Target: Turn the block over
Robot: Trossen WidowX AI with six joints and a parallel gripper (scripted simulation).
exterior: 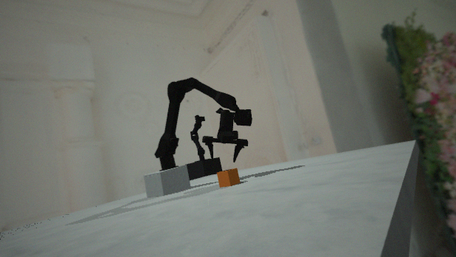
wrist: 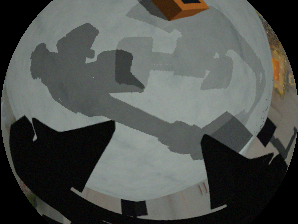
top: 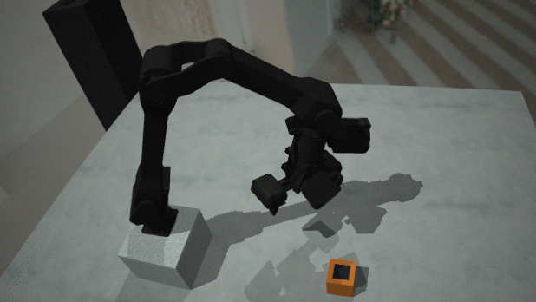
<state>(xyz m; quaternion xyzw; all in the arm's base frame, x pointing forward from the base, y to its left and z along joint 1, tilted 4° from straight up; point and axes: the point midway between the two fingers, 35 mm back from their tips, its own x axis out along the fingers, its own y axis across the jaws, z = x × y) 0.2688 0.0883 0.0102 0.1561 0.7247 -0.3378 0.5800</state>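
Right now my gripper tip is 120 mm to the left of the orange block, 120 mm short of it and 40 mm above it.
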